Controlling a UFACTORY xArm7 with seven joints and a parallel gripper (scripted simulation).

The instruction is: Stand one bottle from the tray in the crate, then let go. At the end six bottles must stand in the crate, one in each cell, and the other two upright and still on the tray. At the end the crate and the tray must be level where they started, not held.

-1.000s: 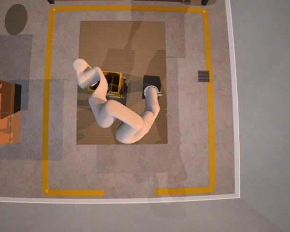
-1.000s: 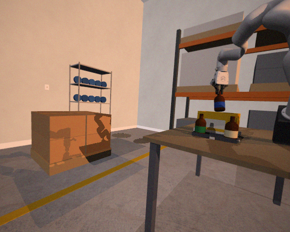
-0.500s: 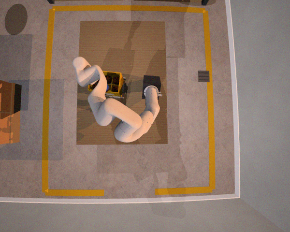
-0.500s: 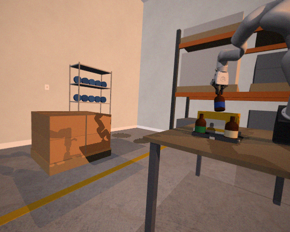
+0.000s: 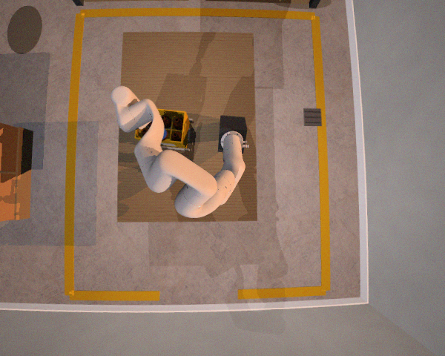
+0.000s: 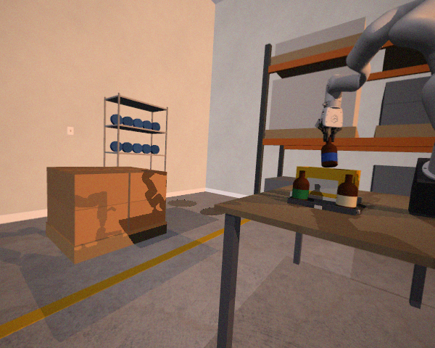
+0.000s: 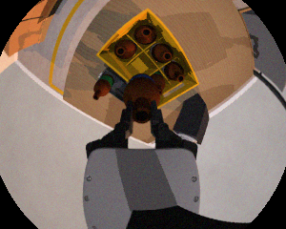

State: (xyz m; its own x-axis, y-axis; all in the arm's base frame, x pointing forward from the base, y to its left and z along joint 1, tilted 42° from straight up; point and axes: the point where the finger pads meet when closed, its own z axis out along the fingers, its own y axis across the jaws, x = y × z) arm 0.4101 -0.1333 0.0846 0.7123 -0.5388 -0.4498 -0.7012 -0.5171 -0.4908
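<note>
Now: hand 40 mm to the left of the yellow crate and 250 mm above it. Also, from my hand: dark tray 30 mm behind, 180 mm to the left, 320 mm below.
</note>
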